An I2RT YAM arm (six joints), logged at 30 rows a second.
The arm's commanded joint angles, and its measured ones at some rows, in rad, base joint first. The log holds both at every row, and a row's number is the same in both.
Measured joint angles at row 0: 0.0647, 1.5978, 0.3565, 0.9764, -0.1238, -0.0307
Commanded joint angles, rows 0 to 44: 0.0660, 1.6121, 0.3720, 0.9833, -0.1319, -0.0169; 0.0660, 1.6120, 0.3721, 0.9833, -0.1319, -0.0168; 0.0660, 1.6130, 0.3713, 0.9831, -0.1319, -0.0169; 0.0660, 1.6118, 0.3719, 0.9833, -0.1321, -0.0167; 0.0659, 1.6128, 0.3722, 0.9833, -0.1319, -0.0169; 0.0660, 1.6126, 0.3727, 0.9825, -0.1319, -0.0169; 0.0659, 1.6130, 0.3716, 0.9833, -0.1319, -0.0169; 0.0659, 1.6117, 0.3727, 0.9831, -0.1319, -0.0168; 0.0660, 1.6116, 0.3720, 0.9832, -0.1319, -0.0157; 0.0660, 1.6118, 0.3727, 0.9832, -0.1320, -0.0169; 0.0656, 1.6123, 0.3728, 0.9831, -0.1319, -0.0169; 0.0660, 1.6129, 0.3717, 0.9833, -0.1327, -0.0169; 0.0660, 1.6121, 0.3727, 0.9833, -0.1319, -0.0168; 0.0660, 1.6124, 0.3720, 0.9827, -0.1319, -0.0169; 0.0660, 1.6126, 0.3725, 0.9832, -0.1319, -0.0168; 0.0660, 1.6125, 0.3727, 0.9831, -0.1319, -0.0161; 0.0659, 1.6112, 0.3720, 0.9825, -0.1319, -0.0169; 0.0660, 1.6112, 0.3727, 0.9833, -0.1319, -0.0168; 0.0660, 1.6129, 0.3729, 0.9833, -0.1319, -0.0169; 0.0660, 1.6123, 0.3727, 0.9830, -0.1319, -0.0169; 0.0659, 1.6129, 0.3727, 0.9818, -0.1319, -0.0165; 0.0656, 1.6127, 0.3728, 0.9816, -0.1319, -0.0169; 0.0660, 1.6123, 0.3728, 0.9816, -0.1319, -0.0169; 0.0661, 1.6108, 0.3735, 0.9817, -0.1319, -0.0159; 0.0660, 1.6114, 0.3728, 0.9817, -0.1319, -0.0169; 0.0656, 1.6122, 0.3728, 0.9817, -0.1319, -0.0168; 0.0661, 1.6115, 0.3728, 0.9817, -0.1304, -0.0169; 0.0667, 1.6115, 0.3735, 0.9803, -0.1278, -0.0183; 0.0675, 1.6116, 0.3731, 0.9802, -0.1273, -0.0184; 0.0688, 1.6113, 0.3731, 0.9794, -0.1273, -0.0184; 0.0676, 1.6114, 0.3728, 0.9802, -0.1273, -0.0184; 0.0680, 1.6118, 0.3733, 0.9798, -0.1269, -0.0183; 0.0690, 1.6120, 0.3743, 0.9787, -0.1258, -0.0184; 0.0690, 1.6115, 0.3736, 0.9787, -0.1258, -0.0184; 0.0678, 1.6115, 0.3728, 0.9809, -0.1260, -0.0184; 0.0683, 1.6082, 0.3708, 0.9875, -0.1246, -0.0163; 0.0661, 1.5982, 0.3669, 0.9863, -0.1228, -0.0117; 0.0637, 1.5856, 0.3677, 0.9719, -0.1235, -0.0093; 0.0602, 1.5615, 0.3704, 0.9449, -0.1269, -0.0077; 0.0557, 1.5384, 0.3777, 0.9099, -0.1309, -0.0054; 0.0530, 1.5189, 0.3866, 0.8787, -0.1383, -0.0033; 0.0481, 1.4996, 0.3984, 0.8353, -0.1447, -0.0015; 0.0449, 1.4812, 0.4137, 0.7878, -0.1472, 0.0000; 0.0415, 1.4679, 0.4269, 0.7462, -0.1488, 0.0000; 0.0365, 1.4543, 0.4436, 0.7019, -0.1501, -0.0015
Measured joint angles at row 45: 0.0463, 1.4948, 0.3931, 0.8288, -0.1287, -0.0231
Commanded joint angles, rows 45 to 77: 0.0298, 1.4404, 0.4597, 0.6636, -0.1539, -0.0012; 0.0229, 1.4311, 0.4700, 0.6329, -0.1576, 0.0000; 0.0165, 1.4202, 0.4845, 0.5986, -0.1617, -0.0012; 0.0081, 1.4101, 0.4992, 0.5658, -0.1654, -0.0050; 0.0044, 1.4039, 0.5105, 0.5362, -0.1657, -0.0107; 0.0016, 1.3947, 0.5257, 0.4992, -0.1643, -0.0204; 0.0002, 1.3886, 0.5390, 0.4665, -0.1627, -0.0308; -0.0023, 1.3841, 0.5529, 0.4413, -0.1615, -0.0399; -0.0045, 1.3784, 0.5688, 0.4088, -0.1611, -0.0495; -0.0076, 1.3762, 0.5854, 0.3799, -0.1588, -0.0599; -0.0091, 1.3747, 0.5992, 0.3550, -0.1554, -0.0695; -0.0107, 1.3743, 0.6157, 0.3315, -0.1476, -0.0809; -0.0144, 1.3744, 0.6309, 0.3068, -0.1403, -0.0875; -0.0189, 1.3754, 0.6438, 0.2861, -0.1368, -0.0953; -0.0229, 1.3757, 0.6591, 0.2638, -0.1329, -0.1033; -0.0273, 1.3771, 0.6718, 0.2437, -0.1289, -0.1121; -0.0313, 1.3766, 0.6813, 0.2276, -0.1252, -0.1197; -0.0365, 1.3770, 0.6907, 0.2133, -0.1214, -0.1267; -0.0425, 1.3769, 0.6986, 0.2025, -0.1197, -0.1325; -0.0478, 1.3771, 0.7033, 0.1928, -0.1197, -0.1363; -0.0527, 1.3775, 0.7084, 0.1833, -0.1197, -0.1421; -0.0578, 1.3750, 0.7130, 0.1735, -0.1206, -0.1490; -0.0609, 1.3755, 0.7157, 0.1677, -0.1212, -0.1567; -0.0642, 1.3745, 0.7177, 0.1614, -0.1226, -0.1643; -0.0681, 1.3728, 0.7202, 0.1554, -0.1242, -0.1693; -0.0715, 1.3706, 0.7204, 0.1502, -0.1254, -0.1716; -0.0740, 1.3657, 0.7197, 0.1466, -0.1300, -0.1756; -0.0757, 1.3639, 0.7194, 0.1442, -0.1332, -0.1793; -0.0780, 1.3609, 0.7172, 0.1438, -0.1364, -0.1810; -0.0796, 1.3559, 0.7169, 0.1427, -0.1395, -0.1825; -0.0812, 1.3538, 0.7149, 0.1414, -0.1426, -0.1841; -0.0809, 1.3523, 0.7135, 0.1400, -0.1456, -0.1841; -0.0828, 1.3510, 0.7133, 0.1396, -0.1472, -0.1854
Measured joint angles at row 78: -0.0769, 1.3716, 0.6952, 0.1665, -0.1329, -0.1669
